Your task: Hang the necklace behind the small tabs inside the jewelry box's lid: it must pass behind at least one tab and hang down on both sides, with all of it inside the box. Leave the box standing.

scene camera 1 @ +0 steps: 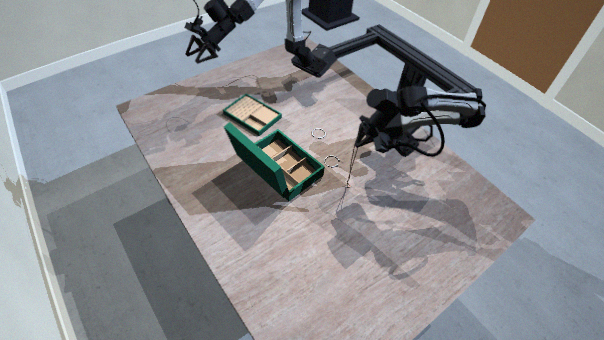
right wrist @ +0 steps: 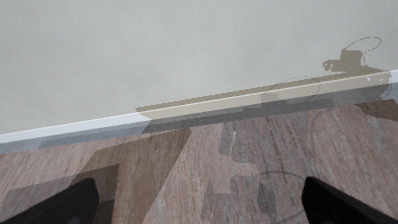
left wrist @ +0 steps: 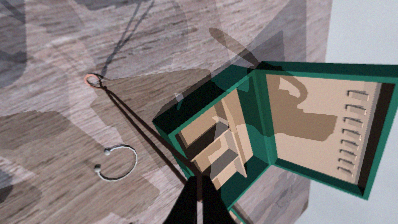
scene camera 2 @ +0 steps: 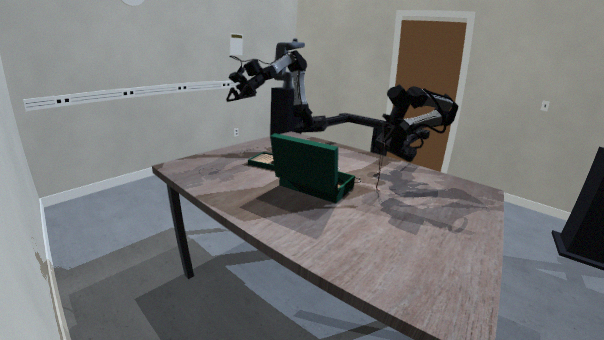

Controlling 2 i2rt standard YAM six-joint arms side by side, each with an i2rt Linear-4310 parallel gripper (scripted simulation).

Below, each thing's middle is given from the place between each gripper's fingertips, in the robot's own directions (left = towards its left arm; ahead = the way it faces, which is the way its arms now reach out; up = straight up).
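Right hand [scene camera 1: 191,58]: 39 cm to the right of the green jewelry box [scene camera 2: 306,166], 11 cm past it, 23 cm above it.
My left gripper: 18 cm short of the box, 21 cm to the left of it, 11 cm above it.
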